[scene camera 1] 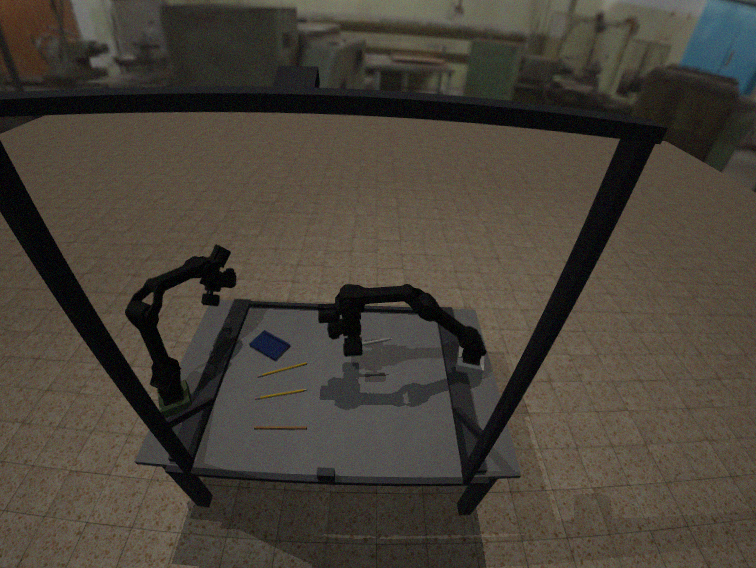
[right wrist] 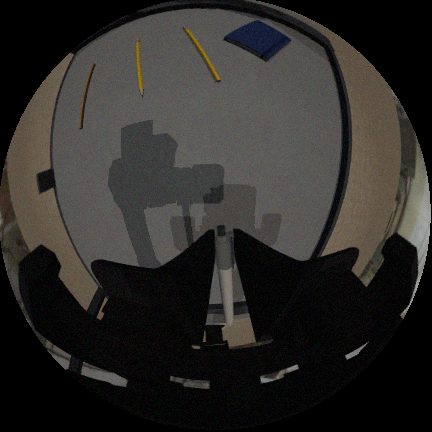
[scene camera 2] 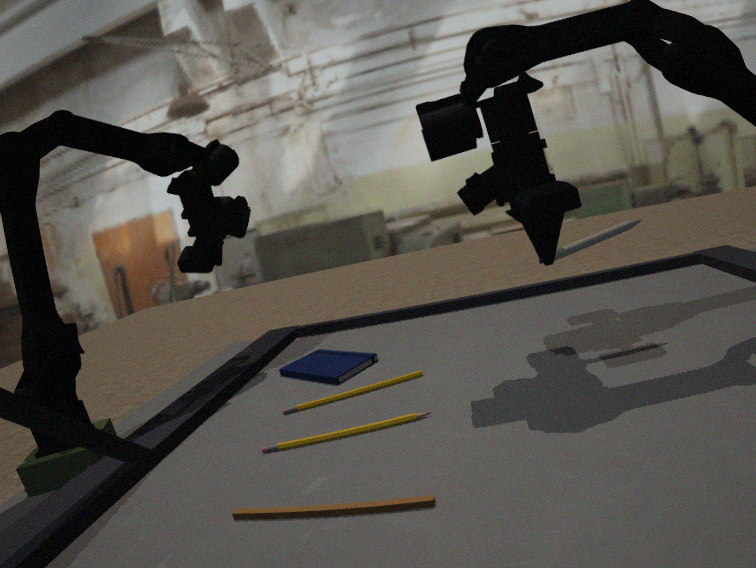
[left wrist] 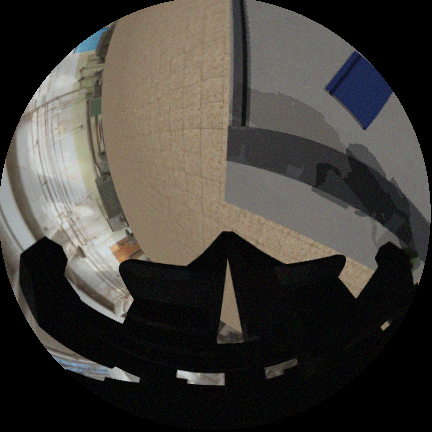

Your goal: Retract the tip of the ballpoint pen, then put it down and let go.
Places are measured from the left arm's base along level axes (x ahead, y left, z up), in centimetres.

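Where they show: left gripper, fingertip midpoint: point(scene camera 2: 219, 264) point(left wrist: 226, 236); right gripper, fingertip midpoint: point(right wrist: 223, 234) point(scene camera 2: 547, 263); left arm's base, origin of the base link: point(scene camera 1: 172, 395); right arm's base, origin of the base link: point(scene camera 1: 471, 357) point(right wrist: 212, 326).
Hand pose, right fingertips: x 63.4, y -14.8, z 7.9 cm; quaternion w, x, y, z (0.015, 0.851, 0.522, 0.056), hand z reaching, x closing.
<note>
Each offset is from my right fingertips to the top centre of the thing.
The ballpoint pen {dx +5.7, dy -2.5, dz +3.5 cm} point(scene camera 1: 377, 340) point(scene camera 2: 598, 238) point(right wrist: 225, 280) is white and grey with a dark end. It is held in the air above the table, and its body sticks out to the right of the fingers in both scene views. My right gripper point(right wrist: 223, 234) point(scene camera 2: 546, 262) is shut on the pen near its dark end; that end shows between the fingertips in the right wrist view. The pen's far end is too small to tell whether a tip sticks out. My left gripper point(left wrist: 226, 236) point(scene camera 2: 200, 270) is shut and empty, raised in the air at the left, well apart from the pen.
A blue book {dx -25.4, dy +24.5, dz -10.7 cm} point(scene camera 1: 269, 345) point(scene camera 2: 328, 366) point(left wrist: 362, 90) point(right wrist: 257, 39) lies at the table's back left. Two yellow pencils {dx -25.0, dy +10.8, dz -11.2 cm} point(scene camera 1: 282, 369) {dx -28.8, dy +0.8, dz -11.0 cm} point(scene camera 2: 348, 432) and an orange-brown stick {dx -33.9, dy -11.4, dz -11.2 cm} point(scene camera 1: 280, 428) point(scene camera 2: 333, 508) lie in front of it. A dark frame point(scene camera 1: 565, 293) stands around the table.
</note>
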